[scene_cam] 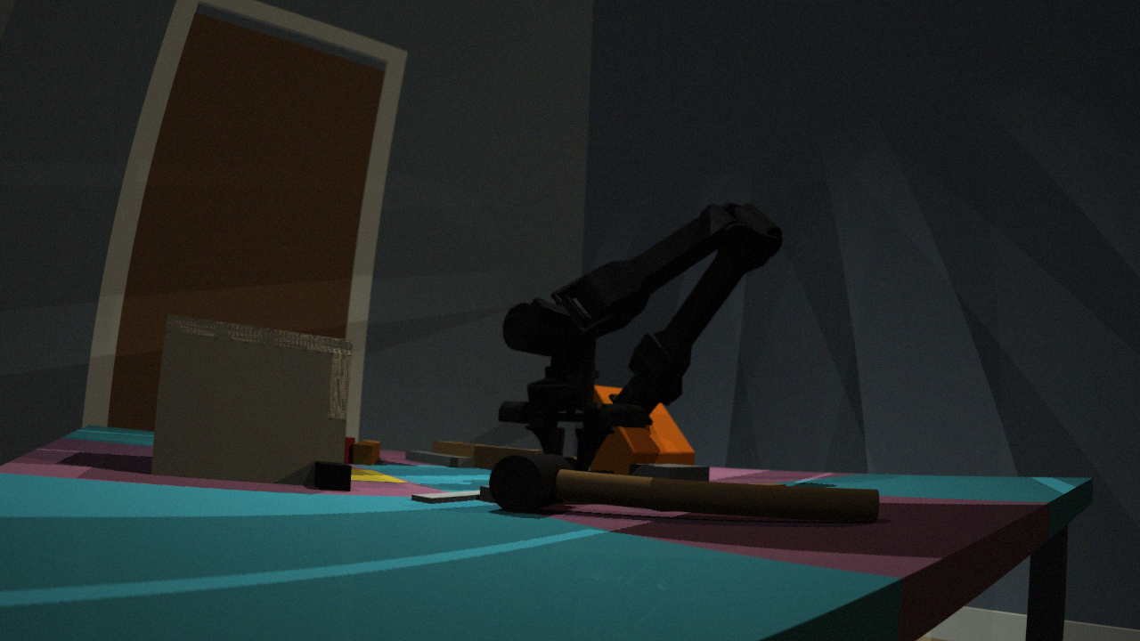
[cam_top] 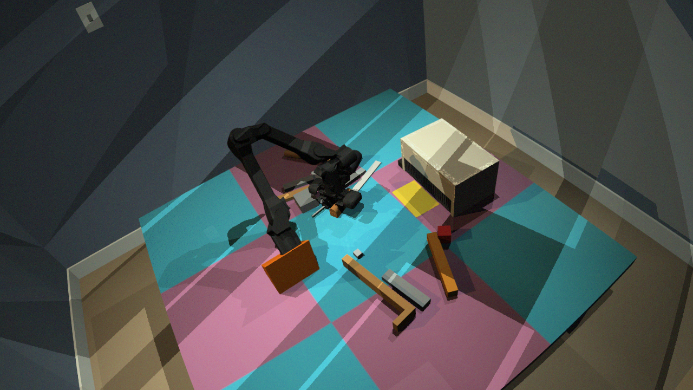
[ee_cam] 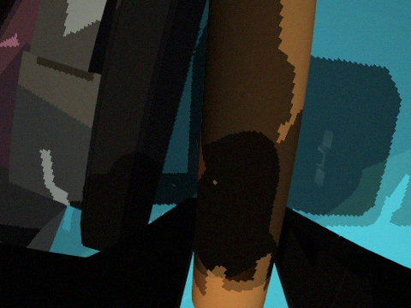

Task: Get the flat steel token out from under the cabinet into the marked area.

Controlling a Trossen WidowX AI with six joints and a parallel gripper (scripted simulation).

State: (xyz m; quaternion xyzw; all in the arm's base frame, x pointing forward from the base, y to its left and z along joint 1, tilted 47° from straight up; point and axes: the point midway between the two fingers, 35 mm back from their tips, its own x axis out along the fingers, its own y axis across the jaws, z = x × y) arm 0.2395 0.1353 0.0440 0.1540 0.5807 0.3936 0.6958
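Now: gripper tip 2 cm past the screwdriver and 4 cm to the right of it. Also, from my gripper tip: long wooden stick (3 cm behind, 16 cm to the left); then small grey cube (6 cm behind, 20 cm to the right); then grey block (7 cm behind, 11 cm to the left, 1 cm above).
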